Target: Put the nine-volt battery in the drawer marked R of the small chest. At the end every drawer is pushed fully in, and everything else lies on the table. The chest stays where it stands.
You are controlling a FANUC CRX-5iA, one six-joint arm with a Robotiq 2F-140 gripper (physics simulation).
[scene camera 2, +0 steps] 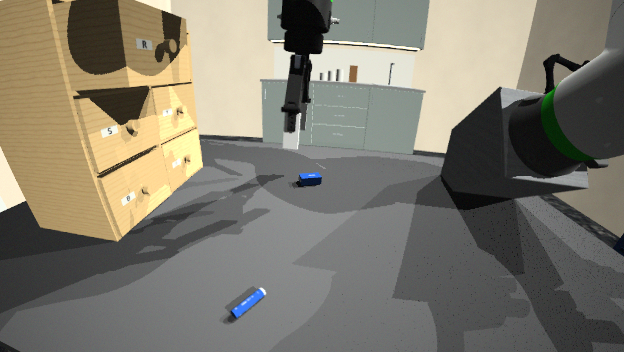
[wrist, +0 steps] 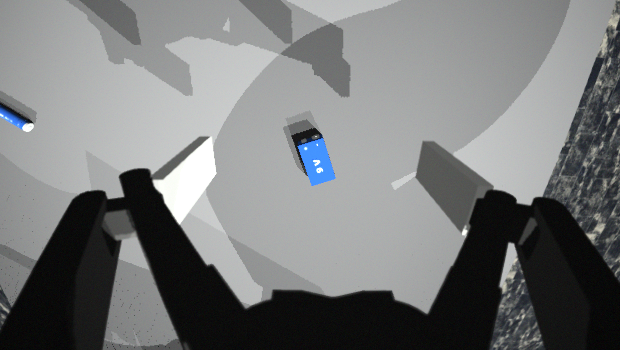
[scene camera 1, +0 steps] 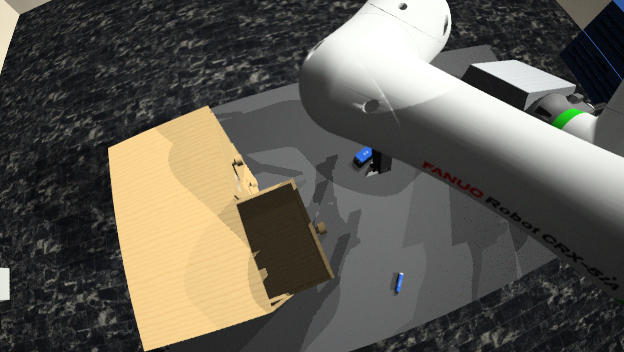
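Where they show: gripper, fingertip midpoint: [scene camera 2: 295, 137] [wrist: 317, 157] [scene camera 1: 357, 145]; arm's base, origin of the base link: [scene camera 2: 545, 135] [scene camera 1: 543, 120].
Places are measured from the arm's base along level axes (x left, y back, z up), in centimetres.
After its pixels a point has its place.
The nine-volt battery [scene camera 1: 363, 156] @(x -8.7, y -43.6, z -16.5 cm) [scene camera 2: 310, 179] @(x -8.0, y -42.7, z -16.9 cm) [wrist: 316, 160] @(x -9.3, y -43.2, z -16.5 cm) is a blue block with a black terminal end. It lies flat on the table, "9V" facing up. My gripper [scene camera 1: 378, 169] [scene camera 2: 295, 132] @(x -8.6, y -46.4, z -7.7 cm) [wrist: 317, 157] @(x -8.6, y -46.4, z -7.7 cm) is open and empty, pointing down above the table. In the wrist view the battery shows between the two spread fingers, below them. Drawer R [scene camera 1: 323, 255] @(x 14.2, y -61.4, z 14.5 cm) [scene camera 2: 150, 62] @(x 13.0, y -61.4, z 7.3 cm) is pulled out of the top of the wooden chest [scene camera 1: 165, 240] @(x 7.4, y -81.9, z 15.5 cm) [scene camera 2: 30, 125] @(x 20.5, y -78.5, z 0.3 cm); the part of its inside that shows holds no object. The arm hides most of the gripper in scene camera 1.
A thin blue cylindrical battery [scene camera 1: 399, 283] @(x 24.2, y -44.8, z -17.2 cm) [scene camera 2: 248, 302] @(x 24.3, y -44.5, z -17.3 cm) [wrist: 15, 119] @(x 23.1, y -44.5, z -17.4 cm) with a white end lies on the table [scene camera 1: 380, 320] @(x 31.4, y -51.6, z -18.2 cm) [scene camera 2: 370, 320] @(x 23.5, y -31.0, z -18.2 cm). Drawers S [scene camera 2: 117, 145] @(x 14.4, y -69.2, z -4.0 cm) and B [scene camera 2: 135, 210] @(x 14.6, y -69.1, z -15.3 cm) look closed, with knobs sticking out. The grey robot base block [scene camera 1: 520, 77] @(x -11.9, y -1.9, z 2.3 cm) [scene camera 2: 480, 130] @(x -7.9, y -8.1, z -2.0 cm) stands at the table's other side.
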